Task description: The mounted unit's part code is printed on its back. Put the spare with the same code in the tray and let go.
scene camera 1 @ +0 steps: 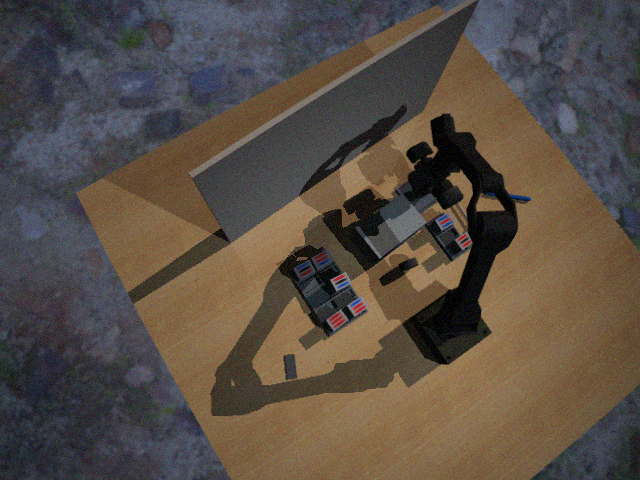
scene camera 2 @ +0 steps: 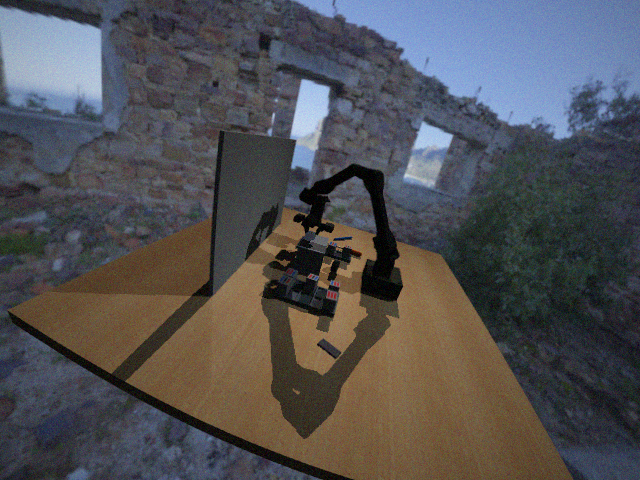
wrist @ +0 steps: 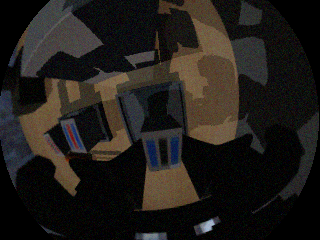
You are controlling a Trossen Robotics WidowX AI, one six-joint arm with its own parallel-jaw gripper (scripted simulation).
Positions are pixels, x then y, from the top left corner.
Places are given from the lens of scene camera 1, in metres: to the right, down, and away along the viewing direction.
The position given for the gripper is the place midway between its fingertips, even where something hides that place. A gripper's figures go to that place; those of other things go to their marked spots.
gripper [scene camera 1: 425,186]: 0.30, -0.15, 1.21
grey mounted unit [scene camera 1: 379,235]: 0.15, -0.01, 1.09
tall panel [scene camera 1: 243,185]: -0.16, -0.11, 0.91
The marked spots on the grey mounted unit and the tall panel are 0.38 m apart.
